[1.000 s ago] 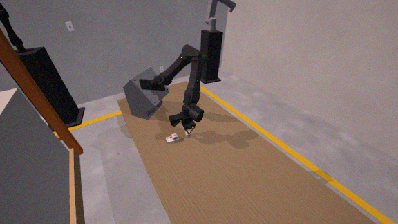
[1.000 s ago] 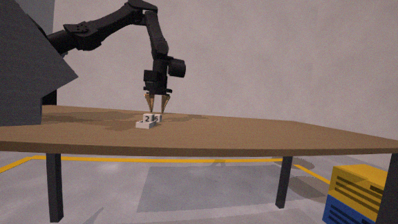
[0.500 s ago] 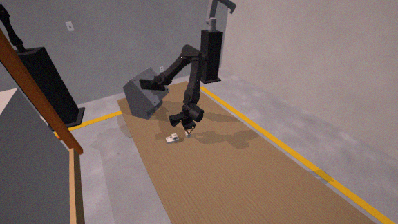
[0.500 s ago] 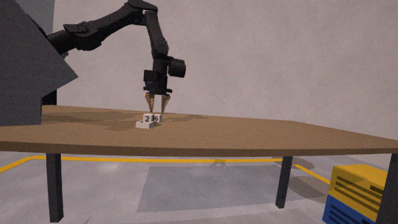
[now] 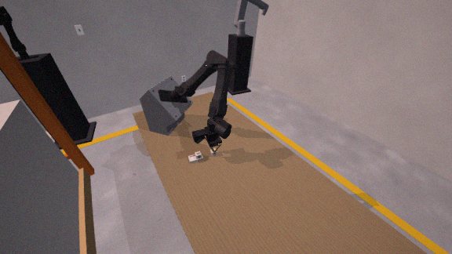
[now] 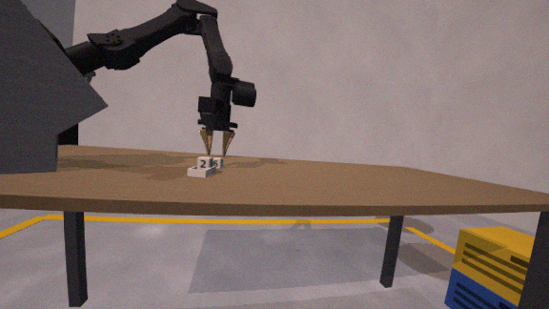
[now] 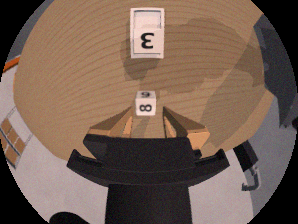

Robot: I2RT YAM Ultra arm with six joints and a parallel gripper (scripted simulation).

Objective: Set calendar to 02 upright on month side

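Now: the small white tray 11 cm to the right of my hand, 4 cm below it and 1 cm behind it.
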